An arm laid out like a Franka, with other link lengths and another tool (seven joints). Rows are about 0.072 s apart.
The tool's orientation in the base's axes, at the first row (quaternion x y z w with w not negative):
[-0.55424, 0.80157, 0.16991, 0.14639]
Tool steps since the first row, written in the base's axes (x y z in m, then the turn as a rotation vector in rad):
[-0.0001, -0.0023, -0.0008, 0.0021, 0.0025, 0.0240]
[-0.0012, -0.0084, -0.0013, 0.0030, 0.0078, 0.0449]
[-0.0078, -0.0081, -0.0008, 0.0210, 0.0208, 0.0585]
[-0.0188, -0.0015, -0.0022, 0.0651, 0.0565, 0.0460]
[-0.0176, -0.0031, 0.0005, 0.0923, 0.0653, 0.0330]
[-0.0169, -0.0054, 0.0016, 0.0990, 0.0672, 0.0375]
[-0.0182, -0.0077, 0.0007, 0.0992, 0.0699, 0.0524]
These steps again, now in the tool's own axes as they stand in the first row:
[0.0023, -0.0007, -0.0003, -0.0130, 0.0015, -0.0204]
[0.0080, -0.0018, -0.0025, -0.0266, 0.0047, -0.0369]
[0.0098, 0.0046, -0.0032, -0.0494, -0.0064, -0.0426]
[0.0086, 0.0169, 0.0005, -0.0892, -0.0375, -0.0138]
[0.0084, 0.0156, -0.0026, -0.1004, -0.0616, 0.0030]
[0.0096, 0.0143, -0.0046, -0.1062, -0.0667, 0.0001]
[0.0124, 0.0146, -0.0048, -0.1148, -0.0644, -0.0121]

